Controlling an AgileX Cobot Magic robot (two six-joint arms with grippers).
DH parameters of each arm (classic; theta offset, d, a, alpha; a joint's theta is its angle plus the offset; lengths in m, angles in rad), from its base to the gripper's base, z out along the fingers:
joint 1: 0 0.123 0 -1.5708
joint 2: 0.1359 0 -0.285 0
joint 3: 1.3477 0 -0.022 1.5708
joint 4: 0 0.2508 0 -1.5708
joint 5: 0 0 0.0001 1.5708
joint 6: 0 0.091 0 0
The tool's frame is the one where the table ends.
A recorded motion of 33 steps. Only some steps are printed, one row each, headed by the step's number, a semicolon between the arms.
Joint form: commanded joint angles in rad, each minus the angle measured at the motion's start. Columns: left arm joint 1, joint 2, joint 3, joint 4, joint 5, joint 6; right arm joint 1, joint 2, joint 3, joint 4, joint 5, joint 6.
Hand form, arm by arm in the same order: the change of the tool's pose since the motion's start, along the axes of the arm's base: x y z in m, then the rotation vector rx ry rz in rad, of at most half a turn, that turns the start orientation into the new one. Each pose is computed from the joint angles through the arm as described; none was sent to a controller.
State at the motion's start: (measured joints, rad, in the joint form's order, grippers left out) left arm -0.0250 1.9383 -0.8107 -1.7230 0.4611 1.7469; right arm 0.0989 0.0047 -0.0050 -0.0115 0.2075 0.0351
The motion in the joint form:
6: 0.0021 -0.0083 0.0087 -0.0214 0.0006 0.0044; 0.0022 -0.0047 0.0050 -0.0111 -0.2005 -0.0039
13: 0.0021 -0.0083 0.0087 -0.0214 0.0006 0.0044; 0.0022 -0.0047 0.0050 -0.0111 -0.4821 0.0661
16: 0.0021 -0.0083 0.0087 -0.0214 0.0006 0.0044; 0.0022 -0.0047 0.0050 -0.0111 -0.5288 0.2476
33: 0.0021 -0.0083 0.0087 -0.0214 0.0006 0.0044; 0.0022 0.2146 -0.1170 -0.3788 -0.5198 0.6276
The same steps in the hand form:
6: -0.0013 0.0008 0.0015 -0.0091 -0.0014 0.0170; 0.0002 0.0003 0.0168 0.0048 -0.2007 0.0047
13: -0.0013 0.0008 0.0015 -0.0091 -0.0014 0.0170; -0.0054 0.0004 0.0417 0.1025 -0.4736 0.0174
16: -0.0013 0.0008 0.0015 -0.0091 -0.0014 0.0170; -0.0070 0.0003 0.0456 0.2876 -0.4991 0.0461
33: -0.0013 0.0008 0.0015 -0.0091 -0.0014 0.0170; 0.0134 0.0124 0.0707 0.2935 -0.3544 0.1427

